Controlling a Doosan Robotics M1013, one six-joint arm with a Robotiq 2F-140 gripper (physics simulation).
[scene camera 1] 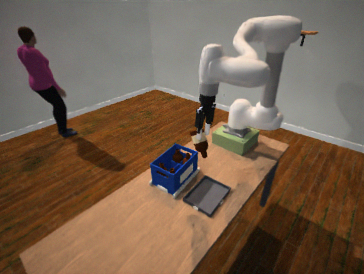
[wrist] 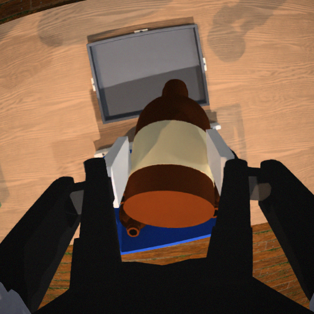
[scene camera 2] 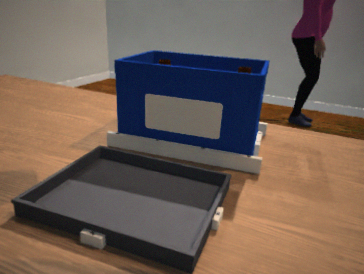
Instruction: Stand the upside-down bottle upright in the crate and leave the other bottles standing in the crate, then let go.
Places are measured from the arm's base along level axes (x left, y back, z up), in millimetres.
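Pixels of known places: gripper, fingertip midpoint: (scene camera 1: 202, 136); arm's base, origin of the base link: (scene camera 1: 236, 131).
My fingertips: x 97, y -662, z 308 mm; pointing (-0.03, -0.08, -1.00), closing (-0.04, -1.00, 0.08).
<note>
For each thing: its top centre in the pictures, then the offset to it from my fingertips. "pt": a spot on its surface instead.
- brown bottle with a cream label, middle of its top: (scene camera 1: 201, 130) dx -5, dy -8, dz +41 mm
- blue crate, middle of its top: (scene camera 2: 197, 60) (scene camera 1: 174, 157) dx -210, dy +2, dz -241 mm
- dark grey shallow tray, surface spot: (scene camera 2: 120, 200) (scene camera 1: 208, 197) pt dx +66, dy -6, dz -411 mm
The brown bottle with a cream label (scene camera 1: 199, 142) (wrist: 171, 142) is upside down and tilted, its neck pointing down and its base up toward the wrist. My gripper (scene camera 1: 202, 132) (wrist: 167, 148) is shut on it around the label and holds it in the air. In scene camera 1 it hangs above the table, at the crate's end nearer the arm's base. The blue crate (scene camera 1: 161, 179) (scene camera 2: 132, 100) (wrist: 165, 241) stands on the table. Brown bottles (scene camera 1: 178, 156) (scene camera 2: 164, 62) (wrist: 133, 231) stand inside it; the held bottle hides much of the crate in the wrist view.
White rails (scene camera 2: 185, 153) lie around the crate's foot. A dark grey shallow tray (scene camera 1: 207, 196) (scene camera 2: 120, 200) (wrist: 145, 60) lies beside the crate. The arm's green base block (scene camera 1: 235, 141) stands at the table's far end. A person (scene camera 1: 40, 70) (scene camera 2: 310, 45) stands beyond the table.
</note>
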